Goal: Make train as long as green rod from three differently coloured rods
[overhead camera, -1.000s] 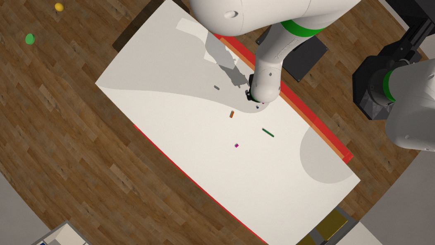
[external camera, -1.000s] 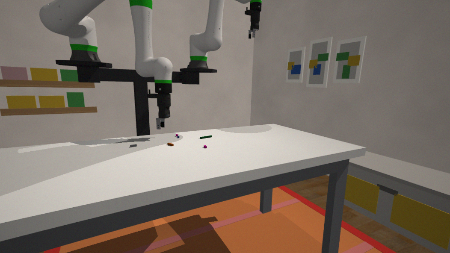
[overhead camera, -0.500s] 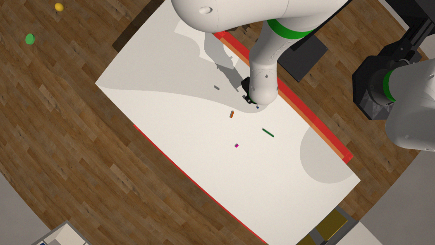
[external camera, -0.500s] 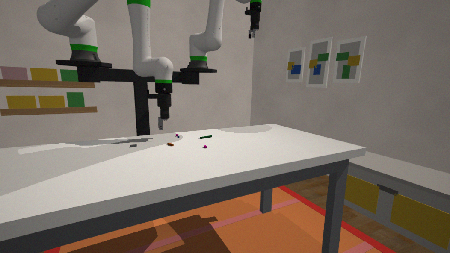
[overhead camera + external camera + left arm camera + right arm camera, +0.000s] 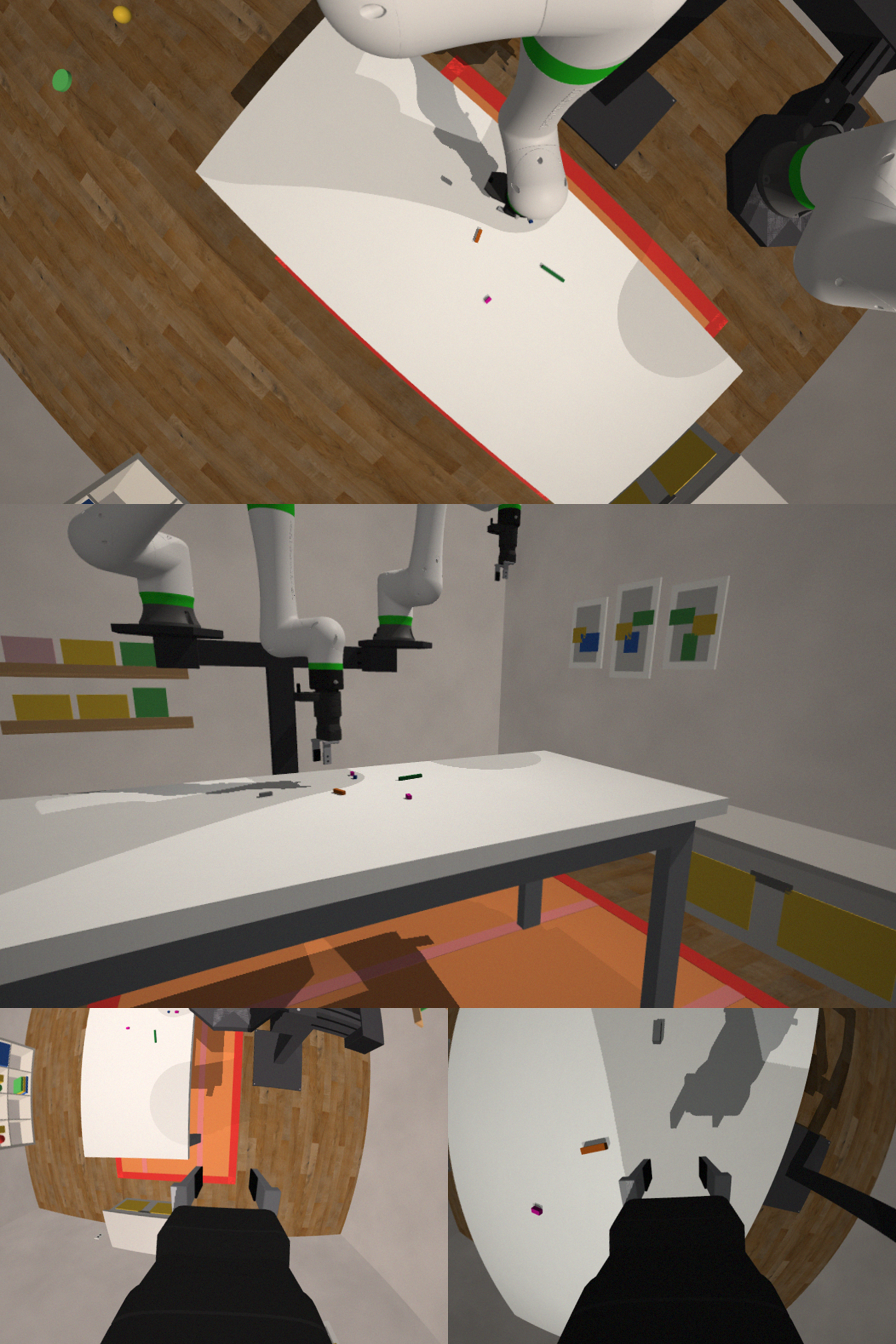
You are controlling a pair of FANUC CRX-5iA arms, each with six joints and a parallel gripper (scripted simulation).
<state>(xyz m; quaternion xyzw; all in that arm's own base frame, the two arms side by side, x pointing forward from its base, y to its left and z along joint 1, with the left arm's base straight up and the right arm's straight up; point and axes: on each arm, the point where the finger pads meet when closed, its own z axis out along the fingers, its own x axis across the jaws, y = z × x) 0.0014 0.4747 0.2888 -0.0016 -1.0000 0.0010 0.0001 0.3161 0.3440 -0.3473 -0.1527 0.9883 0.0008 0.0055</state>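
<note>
Now: right hand 12 cm short of the orange rod, 7 cm above it and 1 cm to the right of it. Round my right hand: green rod 25 cm to the left, 7 cm below, 7 cm ahead; then grey rod 16 cm to the right, 7 cm below, 5 cm ahead; then blue rod 10 cm to the left, 7 cm below, 1 cm behind.
</note>
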